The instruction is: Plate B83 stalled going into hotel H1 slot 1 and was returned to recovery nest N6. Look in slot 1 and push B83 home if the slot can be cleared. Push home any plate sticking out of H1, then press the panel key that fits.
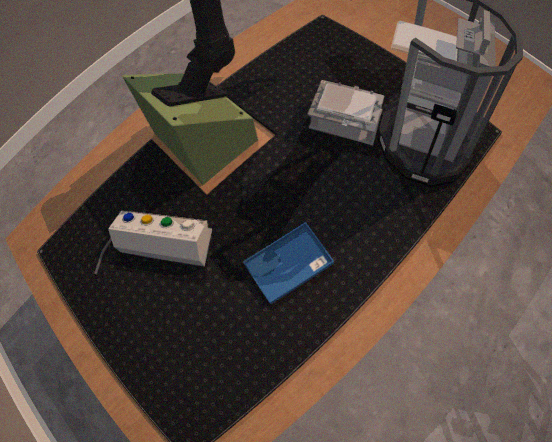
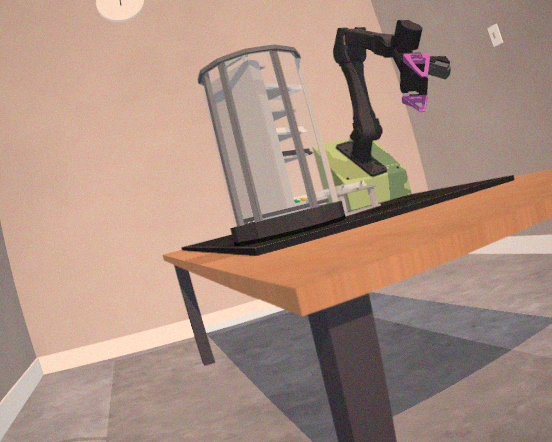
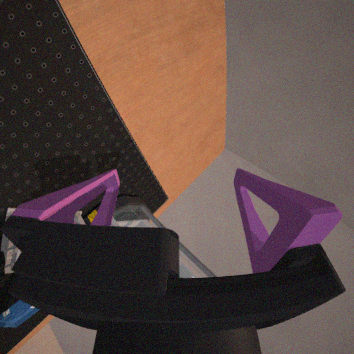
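Seen in the pictures: gripper, fingertip midpoint: [image 2: 423,94] [image 3: 176,175]; arm's base, origin of the base link: [image 1: 189,94] [image 2: 360,159].
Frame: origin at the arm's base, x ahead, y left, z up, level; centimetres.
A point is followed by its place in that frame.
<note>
A tall round caged tower [image 1: 404,100] @(x 41.8, y 21.3, z 8.1 cm) [image 2: 239,140] @(x 55.2, y 39.6, z 5.6 cm), apparently hotel H1, has several shelves; a dark piece [image 2: 297,153] @(x 45.6, y 43.8, z 0.2 cm) stands out at a lower level. Slot numbers, and whether slot 1 is blocked, cannot be told. A grey-white stand [image 1: 342,131] @(x 28.1, y 20.3, z -14.5 cm) [image 2: 373,197] @(x 18.4, y 27.3, z -12.5 cm), possibly nest N6, bears a pale plate [image 1: 345,102] @(x 26.3, y 23.7, z -7.6 cm); its label is not readable. The white panel [image 1: 157,246] @(x 17.1, y -29.1, z -9.2 cm) has blue [image 1: 128,217] @(x 7.1, y -29.2, z -7.9 cm), yellow [image 1: 146,219] @(x 11.1, y -26.6, z -7.9 cm), green [image 1: 166,221] @(x 15.3, y -23.8, z -8.0 cm) and white [image 1: 187,224] @(x 19.6, y -21.3, z -7.9 cm) keys, with unreadable lettering. My gripper [image 2: 416,85] @(x 13.0, y 50.5, z 8.2 cm) [image 3: 176,175] @(x 13.0, y 50.5, z 8.2 cm) is open and empty, high above the table and away from the tower.
A blue tray [image 1: 287,265] @(x 39.3, y -13.4, z -14.8 cm) [image 3: 20,314] @(x 41.5, y -15.3, z -14.8 cm) with a white label lies on the black mat [image 1: 250,350] @(x 45.6, y -32.0, z -15.0 cm) [image 3: 45,90] @(x 8.1, y 47.6, z -15.1 cm). The arm stands on a green pedestal [image 1: 215,135] @(x 11.7, y -3.5, z -3.3 cm) [image 2: 332,160] @(x 9.2, y -2.8, z 1.6 cm). A small black sign [image 1: 442,114] @(x 50.2, y 20.1, z 12.3 cm) stands at the tower's front. A white slab [image 1: 407,37] @(x 37.3, y 27.9, z 18.2 cm) lies behind the tower.
</note>
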